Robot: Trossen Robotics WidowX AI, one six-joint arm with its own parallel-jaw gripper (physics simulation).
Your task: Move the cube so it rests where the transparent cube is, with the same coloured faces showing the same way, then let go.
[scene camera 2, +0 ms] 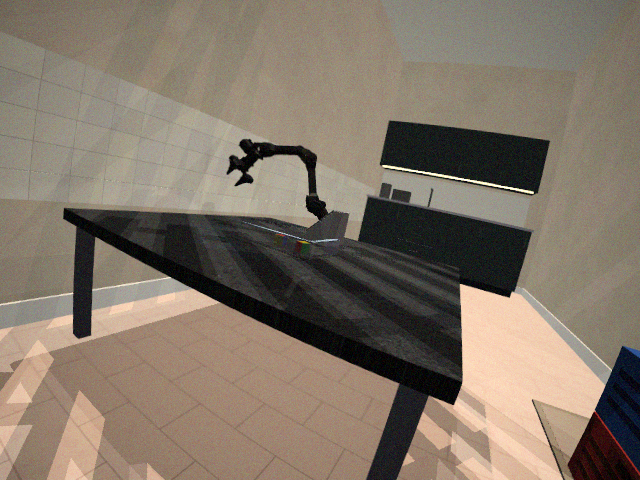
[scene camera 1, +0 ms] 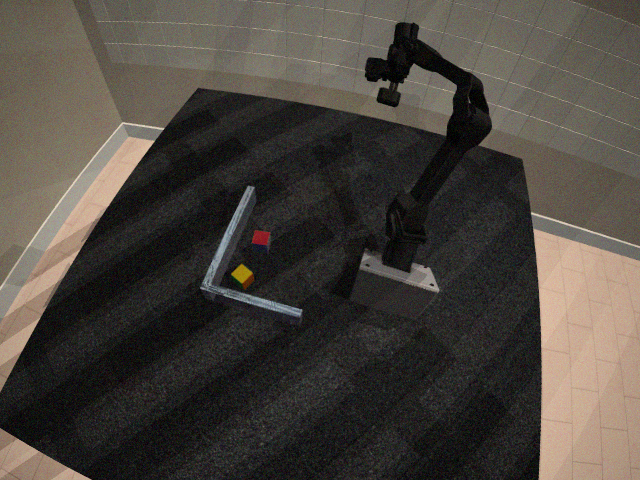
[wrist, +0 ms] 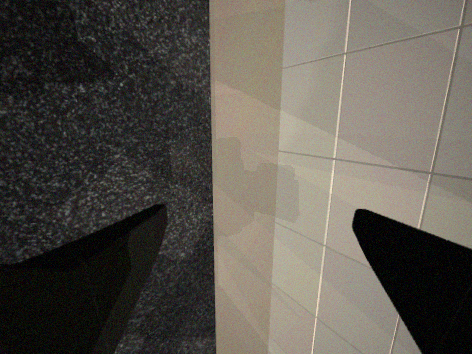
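Seen in the pictures: gripper, between the fingertips: point(scene camera 2: 230, 180) point(scene camera 1: 388, 84) point(wrist: 260, 215); arm's base, origin of its link: point(scene camera 2: 326, 221) point(scene camera 1: 396, 265).
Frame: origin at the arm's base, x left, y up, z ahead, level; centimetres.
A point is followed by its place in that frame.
A cube point(scene camera 1: 242, 275) point(scene camera 2: 302, 248) with a yellow top, green and orange sides in scene view 1 and a red side in scene view 2, stands near the corner of an L-shaped rail. A second cube point(scene camera 1: 261, 240) point(scene camera 2: 279, 239), with a red top and a blue side in scene view 1, stands a little farther back, beside the rail's long arm. I cannot tell surely which cube is the transparent one. My gripper point(scene camera 1: 379, 82) @(y 10.5, x -53.9, z 16.9 cm) point(scene camera 2: 232, 178) @(y 10.5, x -53.9, z 16.9 cm) point(wrist: 260, 215) @(y 10.5, x -53.9, z 16.9 cm) is open and empty, high up near the table's back edge, far from both cubes. The cubes do not show in the wrist view.
The pale L-shaped rail point(scene camera 1: 229, 237) @(y -4.6, x 5.3, z 40.1 cm) point(scene camera 2: 326, 240) @(y -4.4, x 18.5, z 28.3 cm) borders the cubes on two sides. The arm's base block point(scene camera 1: 395, 291) @(y 1.1, x 6.9, z -1.3 cm) point(scene camera 2: 333, 226) @(y -0.9, x 7.2, z 5.0 cm) stands to their right in scene view 1. A tiled wall point(scene camera 1: 232, 36) point(scene camera 2: 62, 113) point(wrist: 390, 100) rises behind the dark table point(scene camera 1: 336, 403) @(y -10.5, x 31.8, z 2.1 cm) point(scene camera 2: 289, 284) @(y -10.5, x 34.1, z 67.8 cm) point(wrist: 100, 125) @(y -10.5, x -49.5, z 20.4 cm).
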